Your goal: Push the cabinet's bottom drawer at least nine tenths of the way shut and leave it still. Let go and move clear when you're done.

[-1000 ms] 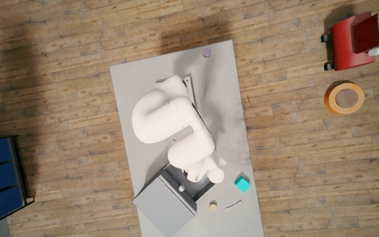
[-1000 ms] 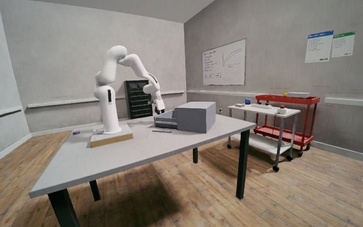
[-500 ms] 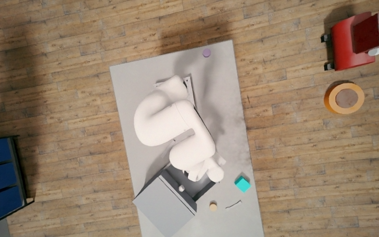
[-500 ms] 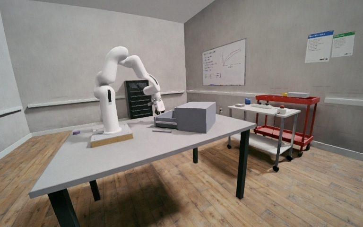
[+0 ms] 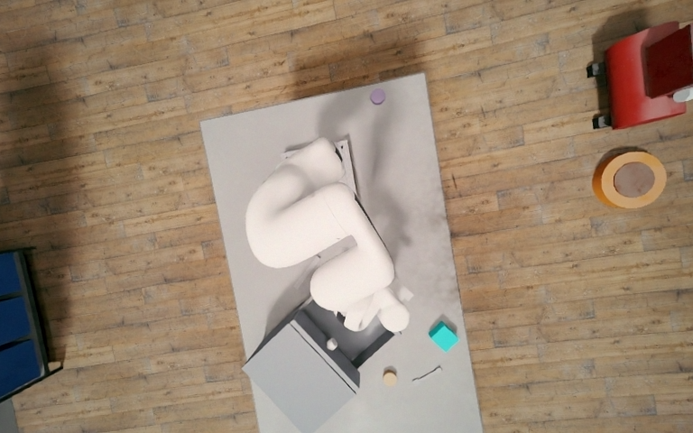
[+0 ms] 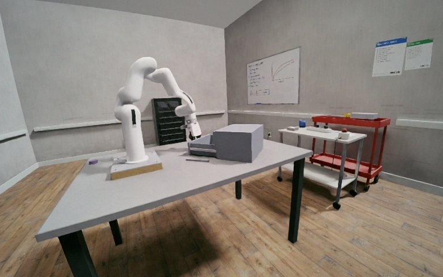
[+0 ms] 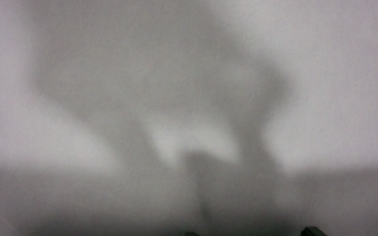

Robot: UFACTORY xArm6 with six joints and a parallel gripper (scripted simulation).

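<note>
Right now the drawer is 110 mm to the right of my hand, 80 mm ahead of it and 20 mm below it. The rest, counted from my hand: teal cube: 220 mm to the left, 200 mm ahead, 30 mm below; thin grey strip: 250 mm to the right, 100 mm behind, 40 mm below; grey cabinet: 200 mm to the right, 140 mm ahead, 30 mm above.
</note>
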